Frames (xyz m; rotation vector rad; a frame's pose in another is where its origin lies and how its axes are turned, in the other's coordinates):
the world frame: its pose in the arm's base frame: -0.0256 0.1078 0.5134 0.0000 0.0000 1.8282
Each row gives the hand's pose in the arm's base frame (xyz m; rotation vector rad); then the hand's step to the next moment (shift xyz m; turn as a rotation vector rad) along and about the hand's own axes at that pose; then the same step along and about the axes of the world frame.
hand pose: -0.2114 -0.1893 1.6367 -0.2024 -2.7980 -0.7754
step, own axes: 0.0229 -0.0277 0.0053 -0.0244 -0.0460 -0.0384
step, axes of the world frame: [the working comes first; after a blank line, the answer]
step, axes of the arm's base frame: -0.0284 -0.0192 -0.0121 0.0217 -0.0609 0.0032

-0.0113 0.0323 -0.0121 -0.0644 -0.0055 0.0032
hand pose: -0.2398 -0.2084 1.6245 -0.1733 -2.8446 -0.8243
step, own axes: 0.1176 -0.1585 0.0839 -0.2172 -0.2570 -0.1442
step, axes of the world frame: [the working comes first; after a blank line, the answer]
step, axes of the arm's base frame: -0.1516 -0.0805 -0.1286 0.1908 -0.3072 -0.0566

-0.0393 0.1671 -0.1286 -0.3457 -0.1063 -0.0566
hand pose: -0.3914 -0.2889 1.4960 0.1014 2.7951 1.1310
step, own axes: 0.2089 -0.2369 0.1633 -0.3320 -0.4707 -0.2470
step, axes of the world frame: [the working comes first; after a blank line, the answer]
step, axes of the arm's base frame: -0.1876 -0.0350 -0.3000 0.2868 -0.5438 -0.1218

0.0139 0.1903 -0.3000 -0.5989 -0.1389 -0.1218
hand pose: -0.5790 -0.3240 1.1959 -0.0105 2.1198 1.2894
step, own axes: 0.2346 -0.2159 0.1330 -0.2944 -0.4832 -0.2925
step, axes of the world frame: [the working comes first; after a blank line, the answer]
step, axes of the arm's base frame: -0.0459 0.0678 -0.3356 0.2375 -0.5748 -0.1376

0.0772 0.0271 -0.3356 -0.6163 -0.0834 -0.1376
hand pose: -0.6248 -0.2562 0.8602 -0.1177 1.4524 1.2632
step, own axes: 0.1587 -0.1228 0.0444 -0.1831 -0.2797 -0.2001
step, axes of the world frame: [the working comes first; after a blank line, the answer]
step, axes of the arm's base frame: 0.0571 0.0686 -0.1851 0.1218 -0.3620 -0.0771

0.0518 -0.0727 -0.1851 -0.3810 -0.0256 -0.0771
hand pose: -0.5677 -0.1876 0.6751 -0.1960 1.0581 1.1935
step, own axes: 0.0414 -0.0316 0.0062 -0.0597 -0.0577 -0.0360
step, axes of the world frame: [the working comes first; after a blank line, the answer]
step, axes of the arm's base frame: 0.0287 0.0181 -0.0400 0.0286 -0.0858 0.0034

0.0102 -0.0324 -0.0400 -0.0902 -0.0058 0.0034
